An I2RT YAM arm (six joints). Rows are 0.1 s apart.
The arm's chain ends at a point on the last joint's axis. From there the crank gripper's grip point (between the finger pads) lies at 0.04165 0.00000 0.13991 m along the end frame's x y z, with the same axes.
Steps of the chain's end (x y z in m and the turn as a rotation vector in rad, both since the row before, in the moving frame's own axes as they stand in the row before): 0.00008 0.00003 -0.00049 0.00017 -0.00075 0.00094; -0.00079 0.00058 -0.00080 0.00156 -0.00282 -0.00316; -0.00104 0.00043 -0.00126 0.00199 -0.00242 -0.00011; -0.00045 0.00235 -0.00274 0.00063 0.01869 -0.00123; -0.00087 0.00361 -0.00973 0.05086 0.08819 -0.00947; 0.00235 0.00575 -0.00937 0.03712 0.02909 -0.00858; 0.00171 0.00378 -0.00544 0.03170 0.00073 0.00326; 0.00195 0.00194 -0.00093 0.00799 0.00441 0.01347; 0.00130 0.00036 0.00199 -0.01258 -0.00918 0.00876; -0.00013 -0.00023 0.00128 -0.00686 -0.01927 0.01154
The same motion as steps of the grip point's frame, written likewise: -0.00002 0.00005 -0.00046 0.00017 -0.00075 0.00094; -0.00119 0.00023 -0.00068 0.00156 -0.00282 -0.00316; -0.00138 0.00015 -0.00116 0.00199 -0.00242 -0.00011; 0.00216 0.00221 -0.00354 0.00063 0.01869 -0.00123; 0.01125 -0.00385 -0.01413 0.05086 0.08819 -0.00947; 0.00638 0.00021 -0.01074 0.03712 0.02909 -0.00858; 0.00182 -0.00052 -0.00554 0.03170 0.00073 0.00326; 0.00257 0.00139 -0.00112 0.00799 0.00441 0.01347; 0.00000 0.00248 0.00235 -0.01258 -0.00918 0.00876; -0.00284 0.00120 0.00205 -0.00686 -0.01927 0.01154
